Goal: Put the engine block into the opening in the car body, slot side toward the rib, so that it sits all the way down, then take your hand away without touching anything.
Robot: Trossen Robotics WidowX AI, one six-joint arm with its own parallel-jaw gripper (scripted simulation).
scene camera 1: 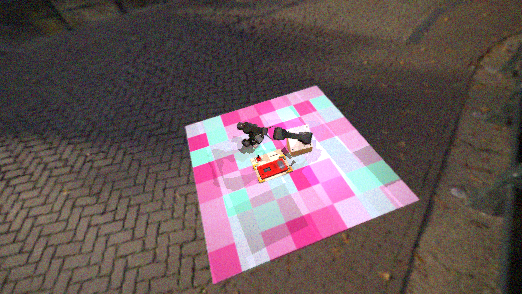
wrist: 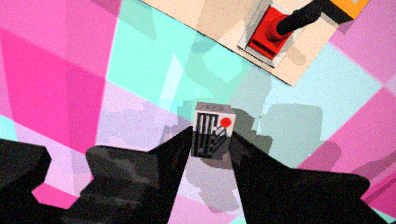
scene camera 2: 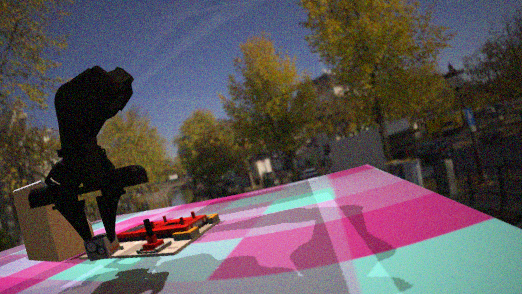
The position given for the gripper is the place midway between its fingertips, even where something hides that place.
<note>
The gripper point(scene camera 2: 101, 243) holds an engine block point(scene camera 2: 98, 247). Further things: a car body point(scene camera 2: 164, 229).
The engine block shows as well in the wrist view point(wrist: 213, 123). The gripper shows as well in the wrist view point(wrist: 210, 132). The wrist view does not show the car body: it is out of frame.
</note>
